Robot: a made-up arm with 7 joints.
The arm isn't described. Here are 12 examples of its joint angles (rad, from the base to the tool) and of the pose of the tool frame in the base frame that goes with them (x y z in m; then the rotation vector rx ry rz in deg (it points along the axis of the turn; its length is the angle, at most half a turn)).
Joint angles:
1: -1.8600 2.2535 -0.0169 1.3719 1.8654 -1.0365 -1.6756
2: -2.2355 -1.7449 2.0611 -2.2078 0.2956 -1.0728 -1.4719
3: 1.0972 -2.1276 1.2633 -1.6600 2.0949 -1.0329 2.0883
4: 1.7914 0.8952 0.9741 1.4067 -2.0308 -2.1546 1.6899
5: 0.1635 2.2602 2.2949 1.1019 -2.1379 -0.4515 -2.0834
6: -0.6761 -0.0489 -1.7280 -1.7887 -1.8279 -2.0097 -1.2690
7: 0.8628 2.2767 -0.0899 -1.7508 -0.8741 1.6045 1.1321
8: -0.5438 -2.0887 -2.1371 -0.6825 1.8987 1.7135 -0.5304
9: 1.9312 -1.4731 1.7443 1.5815 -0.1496 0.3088 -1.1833
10: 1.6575 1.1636 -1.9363 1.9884 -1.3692 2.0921 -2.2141
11: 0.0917 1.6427 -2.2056 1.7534 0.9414 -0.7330 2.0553
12: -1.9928 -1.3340 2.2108 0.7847 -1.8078 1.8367 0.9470
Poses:
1: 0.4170 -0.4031 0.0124 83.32 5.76 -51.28
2: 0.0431 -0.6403 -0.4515 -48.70 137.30 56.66
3: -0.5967 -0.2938 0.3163 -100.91 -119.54 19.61
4: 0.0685 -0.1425 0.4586 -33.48 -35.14 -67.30
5: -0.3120 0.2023 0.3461 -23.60 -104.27 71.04
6: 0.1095 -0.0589 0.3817 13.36 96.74 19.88
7: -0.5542 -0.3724 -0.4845 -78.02 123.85 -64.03
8: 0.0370 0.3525 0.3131 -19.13 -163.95 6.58
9: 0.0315 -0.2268 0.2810 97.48 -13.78 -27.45
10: 0.2574 0.1074 -0.3100 5.88 26.58 -73.46
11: 0.0772 -0.1516 0.2731 130.30 -0.21 16.21
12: 0.3615 0.1405 0.4592 44.58 -65.98 7.45
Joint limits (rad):
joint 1: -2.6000..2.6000
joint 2: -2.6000..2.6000
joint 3: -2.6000..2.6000
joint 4: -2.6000..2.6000
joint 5: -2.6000..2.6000
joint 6: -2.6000..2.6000
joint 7: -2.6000..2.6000
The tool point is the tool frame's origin. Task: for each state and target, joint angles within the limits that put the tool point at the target. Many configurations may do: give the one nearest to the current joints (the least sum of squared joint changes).
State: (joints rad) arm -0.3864 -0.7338 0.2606 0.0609 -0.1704 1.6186 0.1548
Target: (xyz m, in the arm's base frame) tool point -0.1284 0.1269 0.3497
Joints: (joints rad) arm -0.6528 -0.5829 0.1793 -0.0176 -0.3915 2.3498 -0.5060
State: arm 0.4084 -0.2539 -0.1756 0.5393 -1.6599 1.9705 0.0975
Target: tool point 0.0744 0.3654 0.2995
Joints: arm 0.4850 -0.7980 -0.4757 0.3392 -1.4346 2.0137 0.5659
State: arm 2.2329 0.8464 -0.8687 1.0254 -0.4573 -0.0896 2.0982
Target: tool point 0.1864 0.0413 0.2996
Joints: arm 2.6000 0.8039 -0.3978 1.9124 0.1920 -0.3906 2.5505
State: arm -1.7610 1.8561 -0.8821 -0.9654 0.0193 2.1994 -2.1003
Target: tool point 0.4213 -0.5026 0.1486
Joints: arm -1.8354 1.2968 -1.0484 -0.2109 0.2718 1.7574 -1.8822
